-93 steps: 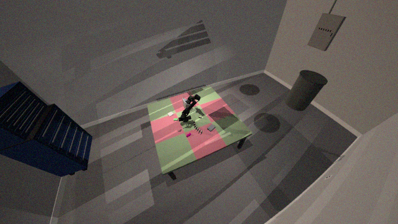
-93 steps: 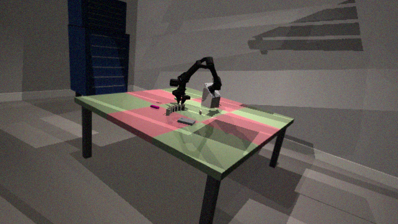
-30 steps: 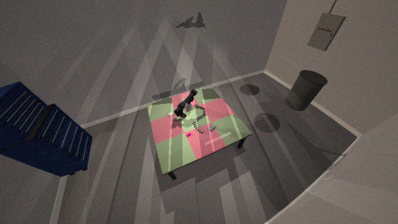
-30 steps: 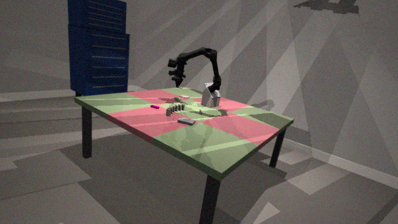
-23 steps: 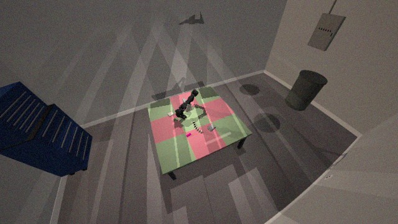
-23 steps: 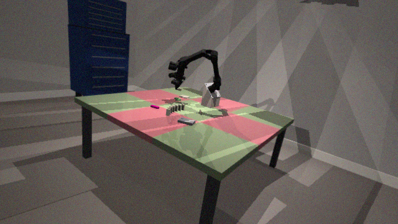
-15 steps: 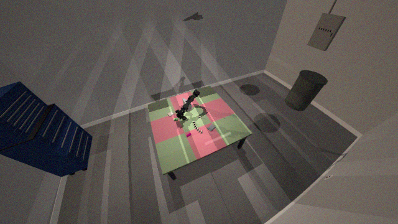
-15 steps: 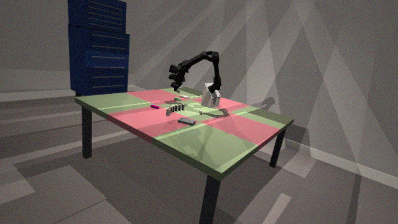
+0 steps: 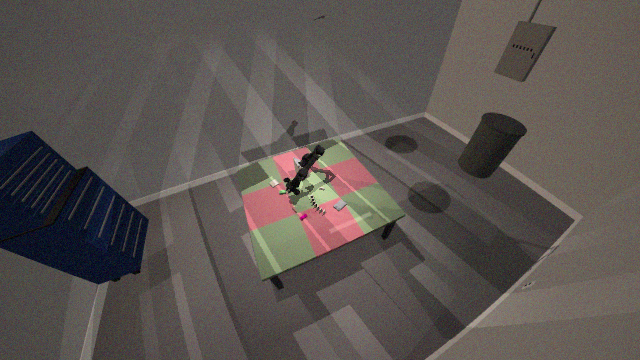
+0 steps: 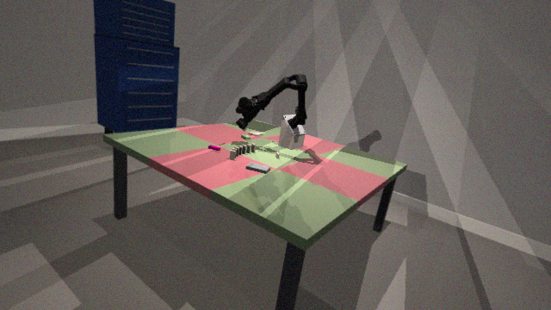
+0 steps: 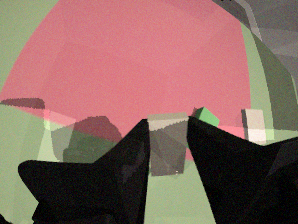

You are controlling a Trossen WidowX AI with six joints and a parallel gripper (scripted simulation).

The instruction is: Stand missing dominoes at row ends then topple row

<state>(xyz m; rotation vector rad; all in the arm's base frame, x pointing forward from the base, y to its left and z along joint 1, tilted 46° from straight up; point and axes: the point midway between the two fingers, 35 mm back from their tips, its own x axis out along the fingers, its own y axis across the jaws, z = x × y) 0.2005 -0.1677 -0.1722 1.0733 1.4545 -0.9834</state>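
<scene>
Right now the green piece is 100 mm behind my gripper tip, 20 mm to the right of it and 90 mm below it. From my gripper tip the other things lie so: flat grey slab: 330 mm ahead, 360 mm to the left, 90 mm below; pale flat piece: 260 mm behind, 40 mm to the right, 90 mm below; magenta block: 260 mm ahead, 20 mm to the left, 90 mm below.
</scene>
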